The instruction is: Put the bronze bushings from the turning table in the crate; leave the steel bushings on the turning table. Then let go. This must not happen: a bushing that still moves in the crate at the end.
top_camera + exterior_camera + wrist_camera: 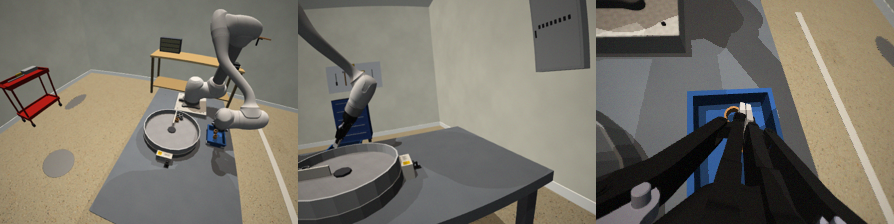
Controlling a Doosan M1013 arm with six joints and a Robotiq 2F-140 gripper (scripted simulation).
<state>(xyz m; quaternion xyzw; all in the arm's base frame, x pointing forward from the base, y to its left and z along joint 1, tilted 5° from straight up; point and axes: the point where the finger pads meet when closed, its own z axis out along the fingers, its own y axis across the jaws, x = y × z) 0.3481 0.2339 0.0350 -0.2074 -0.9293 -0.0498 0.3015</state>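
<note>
Right now my hand is 50 mm above the blue crate, 30 mm short of it and 10 mm to the left of it. Also, from my hand: round grey turning table (370 mm to the right, 90 mm ahead, 20 mm below).
</note>
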